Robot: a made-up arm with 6 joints. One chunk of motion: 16 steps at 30 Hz.
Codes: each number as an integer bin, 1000 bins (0 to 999) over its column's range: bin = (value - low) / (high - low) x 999, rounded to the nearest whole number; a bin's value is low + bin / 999 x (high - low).
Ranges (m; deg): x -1..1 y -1..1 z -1..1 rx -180..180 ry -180..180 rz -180..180
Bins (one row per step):
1: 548 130 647 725 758 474
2: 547 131 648 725 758 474
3: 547 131 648 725 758 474
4: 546 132 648 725 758 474
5: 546 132 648 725 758 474
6: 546 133 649 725 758 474
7: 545 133 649 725 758 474
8: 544 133 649 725 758 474
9: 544 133 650 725 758 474
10: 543 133 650 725 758 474
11: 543 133 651 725 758 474
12: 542 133 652 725 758 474
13: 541 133 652 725 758 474
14: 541 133 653 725 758 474
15: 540 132 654 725 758 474
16: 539 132 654 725 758 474
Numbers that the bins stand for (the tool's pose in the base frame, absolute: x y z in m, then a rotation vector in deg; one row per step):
1: 0.0971 -0.7397 0.2953 81.26 93.15 -9.19
2: 0.0951 -0.7377 0.2973 81.26 93.15 -9.19
3: 0.0951 -0.7377 0.2973 81.26 93.15 -9.19
4: 0.0931 -0.7357 0.2973 81.26 93.15 -9.19
5: 0.0931 -0.7357 0.2973 81.26 93.15 -9.19
6: 0.0931 -0.7337 0.2993 81.26 93.15 -9.19
7: 0.0911 -0.7337 0.2993 81.26 93.15 -9.19
8: 0.0891 -0.7337 0.2993 81.26 93.15 -9.19
9: 0.0891 -0.7337 0.3013 81.26 93.15 -9.19
10: 0.0871 -0.7337 0.3013 81.26 93.15 -9.19
11: 0.0871 -0.7337 0.3033 81.26 93.15 -9.19
12: 0.0851 -0.7337 0.3053 81.26 93.15 -9.19
13: 0.0831 -0.7337 0.3053 81.26 93.15 -9.19
14: 0.0831 -0.7337 0.3073 81.26 93.15 -9.19
15: 0.0811 -0.7357 0.3093 81.26 93.15 -9.19
16: 0.0791 -0.7357 0.3093 81.26 93.15 -9.19

